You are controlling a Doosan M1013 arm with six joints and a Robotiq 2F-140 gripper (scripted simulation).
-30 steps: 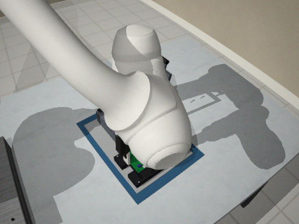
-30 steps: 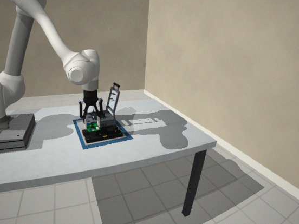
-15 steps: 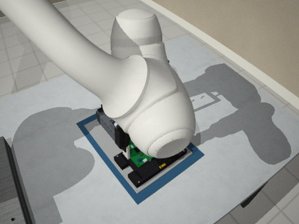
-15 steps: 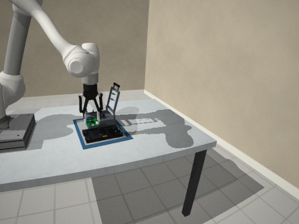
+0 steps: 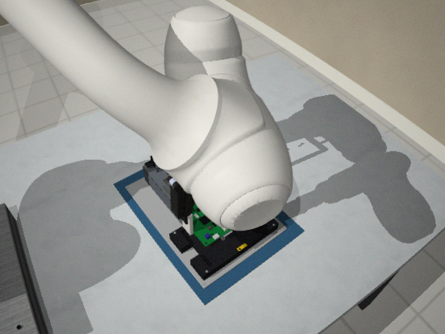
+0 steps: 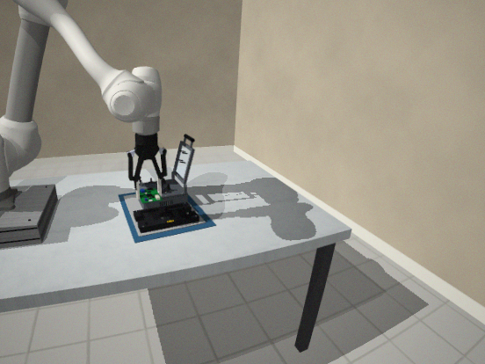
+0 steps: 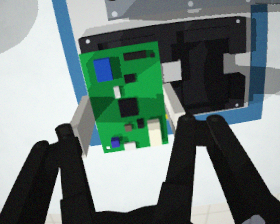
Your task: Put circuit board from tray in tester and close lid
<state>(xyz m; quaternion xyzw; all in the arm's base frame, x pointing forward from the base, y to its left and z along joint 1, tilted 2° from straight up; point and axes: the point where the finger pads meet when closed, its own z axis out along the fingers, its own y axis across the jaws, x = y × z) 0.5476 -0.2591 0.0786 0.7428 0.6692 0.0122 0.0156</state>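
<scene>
Right now my hand is 20 mm above the green circuit board. Round my hand: latch hook: 220 mm to the left, 50 mm below, 30 mm ahead; then tester lid: 210 mm ahead, 150 mm to the left, 50 mm above.
</scene>
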